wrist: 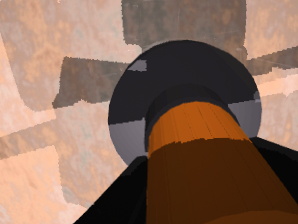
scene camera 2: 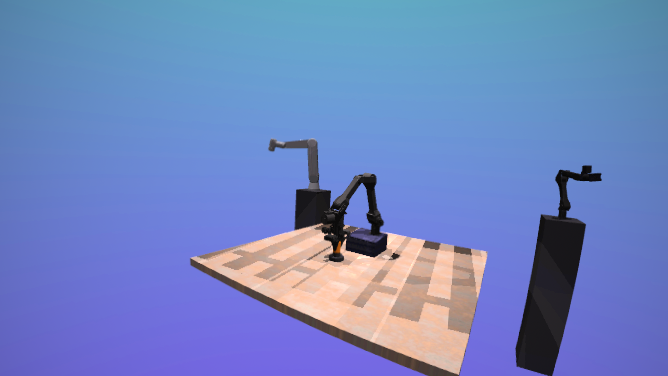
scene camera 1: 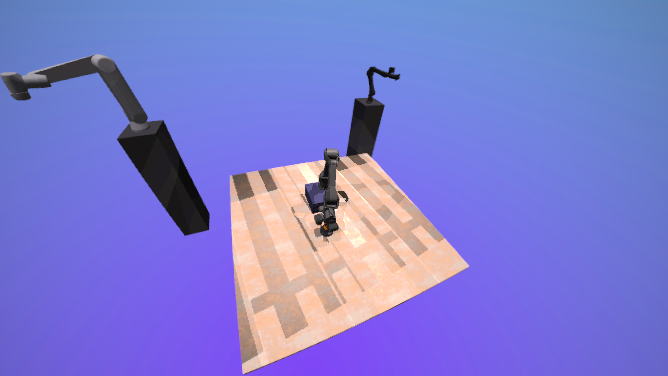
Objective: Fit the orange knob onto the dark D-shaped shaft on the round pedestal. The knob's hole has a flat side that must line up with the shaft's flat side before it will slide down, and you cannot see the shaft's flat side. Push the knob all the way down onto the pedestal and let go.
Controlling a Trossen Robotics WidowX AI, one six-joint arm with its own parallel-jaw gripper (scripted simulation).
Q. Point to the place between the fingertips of my gripper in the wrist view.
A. At 198,157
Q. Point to an orange knob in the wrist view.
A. At 199,158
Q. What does my gripper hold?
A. An orange knob.
